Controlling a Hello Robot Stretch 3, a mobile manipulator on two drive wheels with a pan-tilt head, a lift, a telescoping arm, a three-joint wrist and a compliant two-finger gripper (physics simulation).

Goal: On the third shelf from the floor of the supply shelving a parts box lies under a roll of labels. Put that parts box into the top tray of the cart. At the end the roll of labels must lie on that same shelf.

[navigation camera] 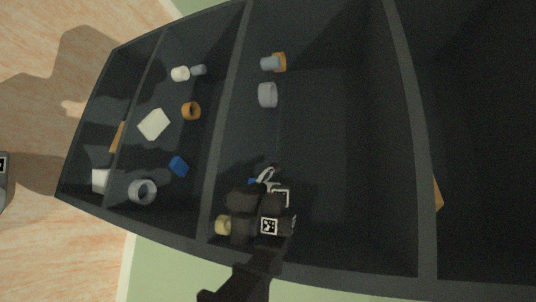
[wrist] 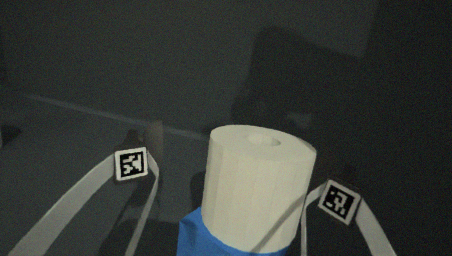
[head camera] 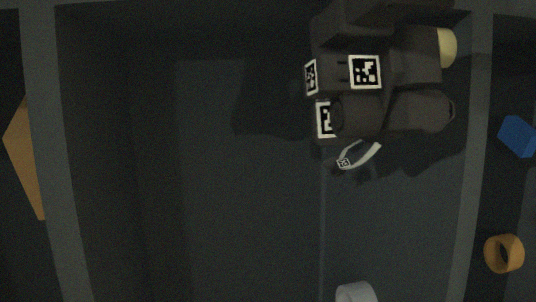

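Note:
In the wrist view the cream roll of labels stands upright on the blue parts box, whose lower part is cut off by the frame. A bit of the box shows beside the wrist in the navigation view. My gripper is open, one finger on each side of the roll; the right finger looks close to it, and I cannot tell whether it touches. In the head view the wrist hides roll and box. They are on the shelf. The cart does not show.
A yellow roll lies beside the wrist on this shelf. A grey roll and a light blue cylinder are farther along. The lower shelf holds a blue box and an orange ring.

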